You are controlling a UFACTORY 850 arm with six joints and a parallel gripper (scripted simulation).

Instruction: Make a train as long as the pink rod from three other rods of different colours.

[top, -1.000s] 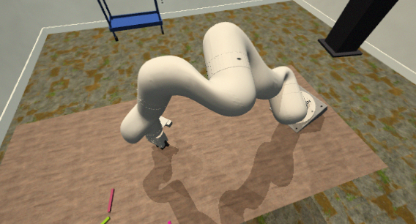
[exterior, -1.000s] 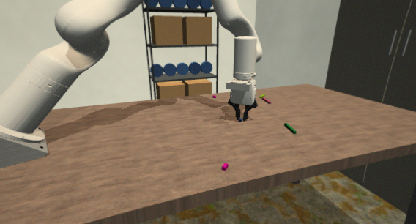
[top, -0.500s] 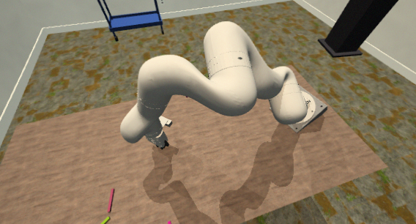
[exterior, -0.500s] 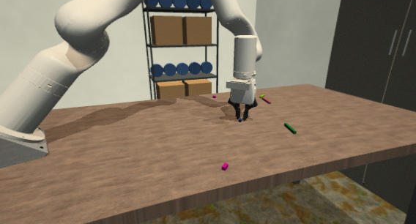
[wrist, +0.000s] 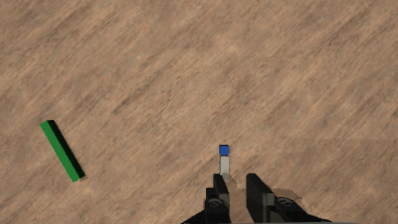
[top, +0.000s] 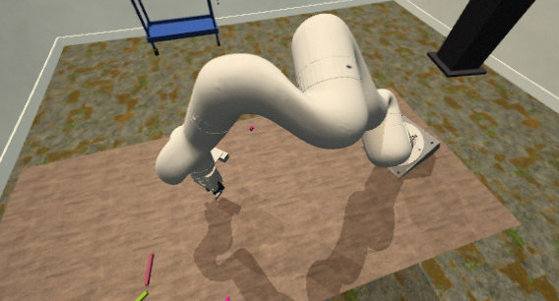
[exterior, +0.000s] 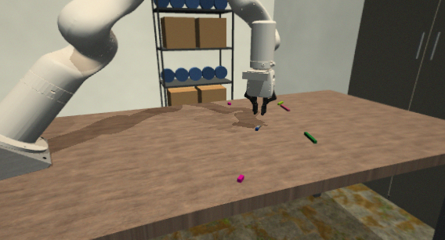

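Now: the lime rod 31 cm to the left of my hand, 22 cm ahead of it and 7 cm below it. From my hand the other things lie so: blue rod: 7 cm below, 2 cm to the right, 1 cm behind; grey rod: 7 cm below; green rod: 15 cm ahead, 13 cm to the right, 7 cm below.
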